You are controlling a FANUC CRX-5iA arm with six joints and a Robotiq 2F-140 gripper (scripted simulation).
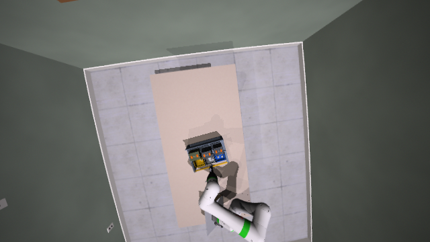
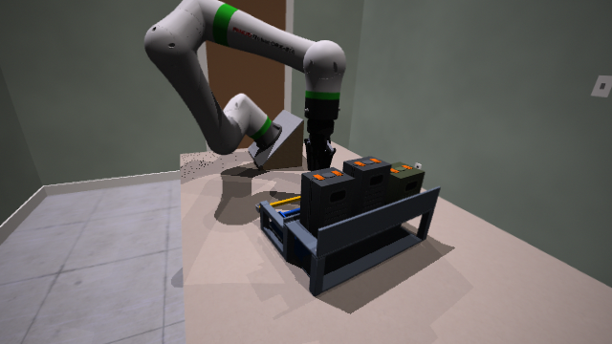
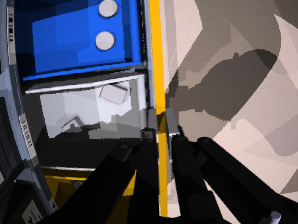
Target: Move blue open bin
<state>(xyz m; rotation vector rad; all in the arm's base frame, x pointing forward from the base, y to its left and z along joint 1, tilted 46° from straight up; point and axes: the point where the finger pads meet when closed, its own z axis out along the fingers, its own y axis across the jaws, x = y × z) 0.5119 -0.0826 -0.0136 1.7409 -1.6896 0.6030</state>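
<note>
Right now the grey bin is 100 mm ahead of my hand, 50 mm below it and 10 mm to the left of it. The rest, counted from my hand: yellow bin 120 mm to the left, 100 mm ahead, 50 mm below; then yellow rail 30 mm below; then blue open bin 110 mm ahead, 100 mm to the right, 50 mm below.
</note>
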